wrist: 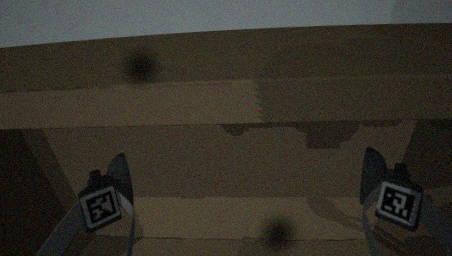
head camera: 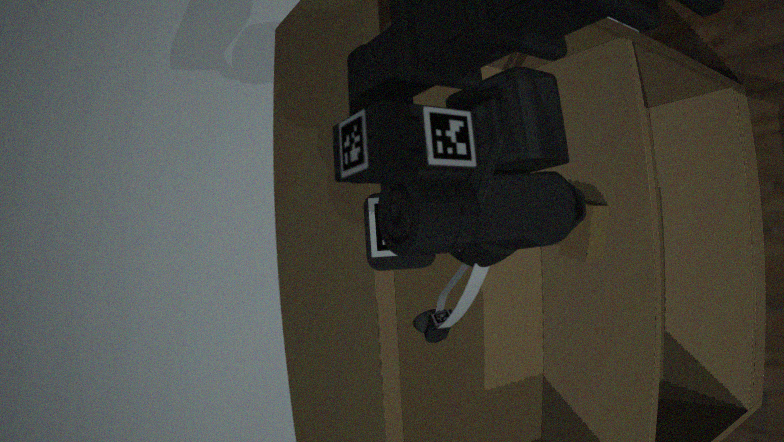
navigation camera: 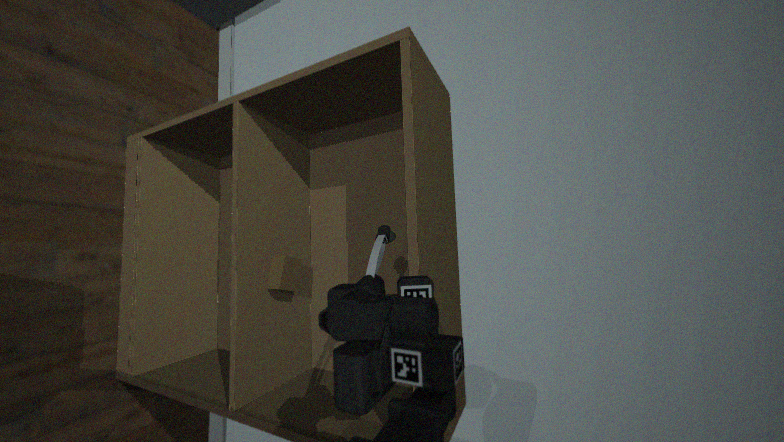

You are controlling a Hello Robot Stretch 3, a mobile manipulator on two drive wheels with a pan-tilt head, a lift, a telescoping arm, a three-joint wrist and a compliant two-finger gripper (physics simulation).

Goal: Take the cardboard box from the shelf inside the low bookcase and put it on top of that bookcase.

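Frame: origin at the robot's base, x back, y right, z up, level; millimetres.
Where they show: gripper, between the fingertips: (wrist: pixel 242 170) (navigation camera: pixel 388 280).
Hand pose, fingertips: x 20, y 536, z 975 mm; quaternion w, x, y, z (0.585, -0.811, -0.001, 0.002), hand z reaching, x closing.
Each offset is from my fingertips to the top centre of the thing. "spot": to the spot under its first point. Level surfaces: height alone.
The small cardboard box @(dy +78, dx +3, dz -345 mm) (head camera: pixel 597 235) (navigation camera: pixel 278 271) sits on the middle shelf board, inside the upper compartment of the low bookcase (head camera: pixel 329 340) (navigation camera: pixel 433 164) (wrist: pixel 320 57). The head and navigation views are turned sideways. The wrist partly covers the box in the head view; I cannot make it out in the wrist view. My gripper (head camera: pixel 432 325) (navigation camera: pixel 385 234) (wrist: pixel 242 170) is open and empty, its two fingers wide apart in the wrist view. Its fingertips are near the front edge of the bookcase's top board, at the upper compartment's opening, well above and to one side of the box.
The middle shelf's front edge @(spot: dy -46, dx -37, dz -396 mm) (head camera: pixel 653 247) (navigation camera: pixel 234 247) divides the two compartments. The bookcase's side panel @(spot: dy -39, dx -455, dz -100 mm) (navigation camera: pixel 329 65) bounds both of them. A pale wall (head camera: pixel 137 219) (navigation camera: pixel 603 192) (wrist: pixel 200 17) stands behind. Wooden floor @(dz -975 mm) (head camera: pixel 768 164) (navigation camera: pixel 65 164) lies below. Dark blurred spots mark the wrist view.
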